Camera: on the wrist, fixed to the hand. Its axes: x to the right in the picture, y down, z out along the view.
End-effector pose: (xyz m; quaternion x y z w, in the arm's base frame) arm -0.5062 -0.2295 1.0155 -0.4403 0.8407 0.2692 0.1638
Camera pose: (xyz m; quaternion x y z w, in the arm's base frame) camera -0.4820 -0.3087 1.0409 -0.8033 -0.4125 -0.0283 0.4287
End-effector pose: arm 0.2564 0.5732 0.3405 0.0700 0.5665 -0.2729 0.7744
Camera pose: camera 0.1810 0.5510 0.3042 0.6263 0.0384 0.7725 0.0978
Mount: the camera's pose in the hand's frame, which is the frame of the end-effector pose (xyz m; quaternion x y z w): 0.0251 -0.0492 -0.0667 -0.0301 -0.1993 -0.9770 0.0695
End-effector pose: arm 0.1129 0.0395 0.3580 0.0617 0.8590 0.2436 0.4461
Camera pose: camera 0.0503 -0.0196 0.3485 -0.7998 0.0237 -0.4053 0.4421
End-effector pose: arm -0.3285 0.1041 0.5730 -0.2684 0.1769 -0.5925 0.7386
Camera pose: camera -0.3996 0.0597 0.5513 0.3318 0.3793 0.7040 0.5004
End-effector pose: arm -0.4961 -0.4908 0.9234 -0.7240 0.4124 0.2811 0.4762
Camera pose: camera -0.4400 -0.5504 0.9518 -0.4115 -0.7820 -0.2890 0.3681
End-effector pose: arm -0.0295 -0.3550 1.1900 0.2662 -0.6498 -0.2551 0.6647
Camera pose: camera 0.0381 -0.4065 1.1736 -0.5825 -0.0901 0.7398 0.3245
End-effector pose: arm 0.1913 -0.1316 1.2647 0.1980 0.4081 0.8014 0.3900
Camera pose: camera 0.1562 -0.1273 1.1856 -0.2370 0.1200 -0.3525 0.8973
